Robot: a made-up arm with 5 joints. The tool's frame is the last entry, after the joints. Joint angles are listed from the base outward. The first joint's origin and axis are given. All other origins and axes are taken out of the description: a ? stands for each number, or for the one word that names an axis. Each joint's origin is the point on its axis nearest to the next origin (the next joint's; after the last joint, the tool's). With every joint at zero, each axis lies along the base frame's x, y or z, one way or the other. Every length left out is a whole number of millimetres.
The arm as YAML. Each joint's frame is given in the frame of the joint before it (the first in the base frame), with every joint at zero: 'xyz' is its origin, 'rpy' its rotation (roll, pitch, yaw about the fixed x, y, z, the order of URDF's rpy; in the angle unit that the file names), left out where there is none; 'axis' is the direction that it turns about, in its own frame. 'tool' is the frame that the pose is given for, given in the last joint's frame.
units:
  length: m
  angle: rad
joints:
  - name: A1
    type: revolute
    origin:
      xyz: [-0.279, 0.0, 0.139]
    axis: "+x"
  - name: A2
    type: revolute
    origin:
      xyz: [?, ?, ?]
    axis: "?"
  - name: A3
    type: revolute
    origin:
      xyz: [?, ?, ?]
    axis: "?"
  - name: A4
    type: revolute
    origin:
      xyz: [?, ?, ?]
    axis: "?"
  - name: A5
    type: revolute
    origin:
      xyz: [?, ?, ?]
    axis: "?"
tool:
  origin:
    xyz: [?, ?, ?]
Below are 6 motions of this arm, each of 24 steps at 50 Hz.
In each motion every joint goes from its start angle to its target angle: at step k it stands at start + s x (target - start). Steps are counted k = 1, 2, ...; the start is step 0. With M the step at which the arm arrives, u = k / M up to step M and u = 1 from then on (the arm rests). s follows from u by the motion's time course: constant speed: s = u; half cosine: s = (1 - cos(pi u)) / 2; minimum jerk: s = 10 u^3 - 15 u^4 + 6 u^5.
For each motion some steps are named. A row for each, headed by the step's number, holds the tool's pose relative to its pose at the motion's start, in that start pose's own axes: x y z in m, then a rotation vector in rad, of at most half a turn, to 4 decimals.
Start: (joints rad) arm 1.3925 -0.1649 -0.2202 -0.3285 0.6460
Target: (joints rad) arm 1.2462 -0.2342 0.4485 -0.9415 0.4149
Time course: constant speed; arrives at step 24
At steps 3, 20, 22, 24:
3: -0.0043 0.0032 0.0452 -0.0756 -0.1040 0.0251
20: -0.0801 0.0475 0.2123 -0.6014 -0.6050 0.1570
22: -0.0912 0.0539 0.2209 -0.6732 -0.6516 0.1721
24: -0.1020 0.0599 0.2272 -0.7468 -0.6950 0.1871

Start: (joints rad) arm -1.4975 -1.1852 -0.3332 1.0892 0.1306
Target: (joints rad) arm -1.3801 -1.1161 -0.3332 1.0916 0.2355
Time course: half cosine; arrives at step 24
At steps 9, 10, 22, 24:
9: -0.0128 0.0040 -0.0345 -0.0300 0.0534 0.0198
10: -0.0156 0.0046 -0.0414 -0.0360 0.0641 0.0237
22: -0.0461 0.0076 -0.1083 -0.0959 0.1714 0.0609
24: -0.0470 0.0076 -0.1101 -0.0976 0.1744 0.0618

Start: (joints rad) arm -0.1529 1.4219 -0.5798 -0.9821 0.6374
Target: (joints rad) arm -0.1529 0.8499 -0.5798 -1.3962 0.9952
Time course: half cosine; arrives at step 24
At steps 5, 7, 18, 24:
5: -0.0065 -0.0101 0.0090 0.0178 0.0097 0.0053
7: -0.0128 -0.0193 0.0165 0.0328 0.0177 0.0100
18: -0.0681 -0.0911 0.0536 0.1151 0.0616 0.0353
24: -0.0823 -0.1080 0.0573 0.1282 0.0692 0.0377

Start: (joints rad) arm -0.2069 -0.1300 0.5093 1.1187 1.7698
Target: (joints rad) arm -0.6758 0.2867 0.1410 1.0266 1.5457
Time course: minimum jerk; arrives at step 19
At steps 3, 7, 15, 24:
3: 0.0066 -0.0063 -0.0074 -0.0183 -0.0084 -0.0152
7: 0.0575 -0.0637 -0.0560 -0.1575 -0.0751 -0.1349
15: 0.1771 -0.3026 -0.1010 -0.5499 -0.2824 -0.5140
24: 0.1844 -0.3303 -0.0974 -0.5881 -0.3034 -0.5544

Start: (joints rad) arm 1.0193 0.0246 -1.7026 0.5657 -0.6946
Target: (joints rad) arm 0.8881 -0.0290 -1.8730 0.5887 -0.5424
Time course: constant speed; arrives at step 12
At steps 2, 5, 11, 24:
2: -0.0069 -0.0092 -0.0250 -0.0194 0.0561 -0.0154
5: -0.0200 -0.0237 -0.0611 -0.0467 0.1406 -0.0394
11: -0.0551 -0.0534 -0.1275 -0.0947 0.3100 -0.0907
24: -0.0621 -0.0583 -0.1378 -0.1018 0.3383 -0.0996

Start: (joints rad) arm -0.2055 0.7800 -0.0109 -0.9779 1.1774
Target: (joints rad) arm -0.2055 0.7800 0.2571 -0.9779 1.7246
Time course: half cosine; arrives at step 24
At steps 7, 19, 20, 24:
7: -0.0071 -0.0220 -0.0179 -0.0145 0.0777 -0.0410
19: -0.0568 -0.0981 -0.0755 -0.0295 0.3548 -0.1980
20: -0.0603 -0.1017 -0.0781 -0.0287 0.3690 -0.2064
24: -0.0671 -0.1083 -0.0829 -0.0267 0.3952 -0.2219

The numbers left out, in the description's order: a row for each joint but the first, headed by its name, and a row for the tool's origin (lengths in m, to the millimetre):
A2: xyz 0.0 -0.107 0.149, axis +z
A3: xyz 0.02 0.215 0.0, axis -y
A4: xyz 0.209 0.0 -0.187, axis -z
A5: xyz 0.096 0.216 0.0, axis +y
tool: xyz 0.321 0.0 -0.047

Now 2 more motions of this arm.
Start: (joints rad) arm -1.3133 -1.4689 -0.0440 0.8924 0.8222
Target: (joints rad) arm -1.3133 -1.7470 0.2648 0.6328 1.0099
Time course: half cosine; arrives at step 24
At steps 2, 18, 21, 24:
2: -0.0003 0.0019 0.0032 0.0031 0.0000 0.0029
18: -0.0168 0.0607 0.1725 0.1181 -0.0406 0.1224
21: -0.0193 0.0630 0.1953 0.1276 -0.0512 0.1338
24: -0.0202 0.0636 0.2033 0.1307 -0.0552 0.1375

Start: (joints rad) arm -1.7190 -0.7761 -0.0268 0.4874 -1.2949
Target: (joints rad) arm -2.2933 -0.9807 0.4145 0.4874 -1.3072
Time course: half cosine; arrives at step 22
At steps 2, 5, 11, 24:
2: 0.0070 -0.0010 0.0037 -0.0040 -0.0192 -0.0019
5: 0.0410 -0.0057 0.0250 -0.0227 -0.1162 -0.0114
11: 0.1467 -0.0172 0.1391 -0.0764 -0.4824 -0.0444
24: 0.2094 -0.0169 0.3529 -0.1098 -0.9789 -0.0822

